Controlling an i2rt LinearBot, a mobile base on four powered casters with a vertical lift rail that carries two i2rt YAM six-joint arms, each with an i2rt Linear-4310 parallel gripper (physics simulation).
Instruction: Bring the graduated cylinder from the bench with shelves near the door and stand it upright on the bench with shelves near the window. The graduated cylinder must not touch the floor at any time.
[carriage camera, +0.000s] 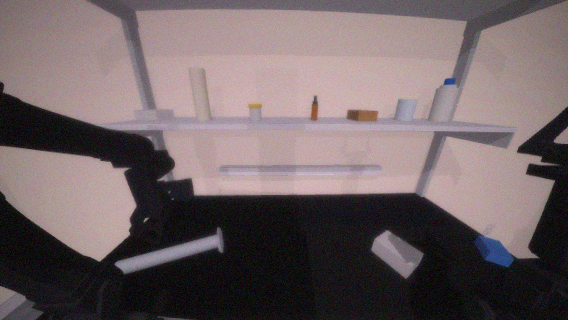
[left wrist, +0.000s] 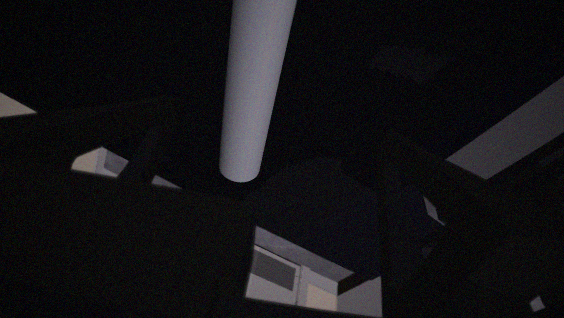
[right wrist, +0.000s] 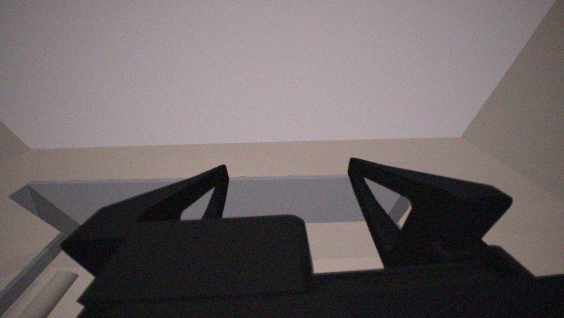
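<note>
The graduated cylinder (carriage camera: 167, 255) (left wrist: 255, 95) is a long pale tube with a disc foot. It lies on its side on the black bench top (carriage camera: 265, 260), foot to the right in the carriage view. My left gripper (carriage camera: 137, 240) (left wrist: 277, 125) is open and empty, close above the cylinder's footless part. In the left wrist view the tube runs through the gap between its dark fingers. Whether they touch it cannot be told. My right gripper (right wrist: 288, 168) is open and empty, raised, facing ceiling and upper shelf; part of its arm shows at the carriage view's right edge.
A white box (carriage camera: 396, 254) and a blue block (carriage camera: 493, 251) lie on the bench's right part. The shelf (carriage camera: 280, 126) above bears a tall beige cylinder (carriage camera: 200, 95), a yellow-lidded jar (carriage camera: 255, 112), an amber bottle (carriage camera: 314, 110), a brown box (carriage camera: 363, 115) and a blue-capped bottle (carriage camera: 442, 103). Uprights stand at both sides.
</note>
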